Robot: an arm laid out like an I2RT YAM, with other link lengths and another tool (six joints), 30 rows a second.
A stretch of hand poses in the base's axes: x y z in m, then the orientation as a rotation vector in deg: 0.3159 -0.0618 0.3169 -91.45 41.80 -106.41; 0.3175 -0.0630 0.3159 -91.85 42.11 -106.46; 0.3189 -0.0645 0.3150 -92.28 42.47 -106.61; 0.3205 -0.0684 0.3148 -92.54 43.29 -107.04; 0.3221 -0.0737 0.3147 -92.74 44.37 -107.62; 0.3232 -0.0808 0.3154 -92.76 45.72 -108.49; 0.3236 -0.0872 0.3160 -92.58 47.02 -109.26; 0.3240 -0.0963 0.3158 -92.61 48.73 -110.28; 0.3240 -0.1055 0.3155 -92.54 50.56 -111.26; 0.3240 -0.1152 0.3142 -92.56 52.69 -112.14; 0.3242 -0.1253 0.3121 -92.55 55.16 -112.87
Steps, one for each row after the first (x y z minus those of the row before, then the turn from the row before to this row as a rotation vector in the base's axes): 0.0016 -0.0012 -0.0010 -0.12 0.34 -0.28; 0.0014 -0.0015 -0.0009 -0.17 0.34 -0.38; 0.0016 -0.0039 -0.0002 -0.07 0.28 -0.81; 0.0016 -0.0053 -0.0001 -0.03 0.27 -1.06; 0.0011 -0.0071 0.0007 -0.02 0.14 -1.37; 0.0004 -0.0064 0.0006 0.11 0.03 -1.25; 0.0004 -0.0091 -0.0002 0.00 0.22 -1.69; 0.0000 -0.0092 -0.0003 0.09 0.20 -1.73; 0.0000 -0.0097 -0.0013 0.19 0.37 -1.87; 0.0002 -0.0101 -0.0021 0.39 0.47 -2.00
